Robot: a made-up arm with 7 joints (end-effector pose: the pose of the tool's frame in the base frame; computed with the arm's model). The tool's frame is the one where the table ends. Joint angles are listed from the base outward.
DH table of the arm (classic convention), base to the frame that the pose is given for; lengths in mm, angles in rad. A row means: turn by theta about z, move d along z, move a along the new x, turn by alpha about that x. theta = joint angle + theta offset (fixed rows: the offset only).
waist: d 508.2, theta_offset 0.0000, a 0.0, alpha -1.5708
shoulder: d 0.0, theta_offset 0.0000, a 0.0, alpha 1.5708
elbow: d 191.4, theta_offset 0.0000, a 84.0, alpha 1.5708
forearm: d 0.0, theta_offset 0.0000, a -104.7, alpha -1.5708
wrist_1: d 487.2, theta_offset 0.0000, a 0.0, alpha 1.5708
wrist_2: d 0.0, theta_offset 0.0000, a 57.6, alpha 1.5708
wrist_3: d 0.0, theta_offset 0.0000, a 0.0, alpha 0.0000
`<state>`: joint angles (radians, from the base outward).
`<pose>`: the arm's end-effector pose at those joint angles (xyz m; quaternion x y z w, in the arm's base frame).
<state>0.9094 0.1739 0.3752 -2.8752 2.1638 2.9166 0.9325</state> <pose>0.0940 0.2211 0.1915 -0.6071 0.7764 0.1677 0.0215</pose>
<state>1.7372 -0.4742 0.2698 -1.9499 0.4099 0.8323 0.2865</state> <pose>-0.2532 0.4494 0.8241 0.5746 0.7417 -0.2537 0.2353</pose>
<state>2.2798 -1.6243 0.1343 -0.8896 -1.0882 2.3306 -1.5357</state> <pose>0.3486 -0.5457 0.8834 0.2842 0.1064 0.9523 0.0309</pose>
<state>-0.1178 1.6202 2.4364 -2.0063 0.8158 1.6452 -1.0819</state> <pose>0.1297 0.3938 0.9772 0.2872 -0.5004 0.1562 0.8017</pose>
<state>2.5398 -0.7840 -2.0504 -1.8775 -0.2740 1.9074 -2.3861</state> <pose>0.5750 0.2940 0.4065 -0.0704 -0.9611 -0.0964 0.2492</pose>
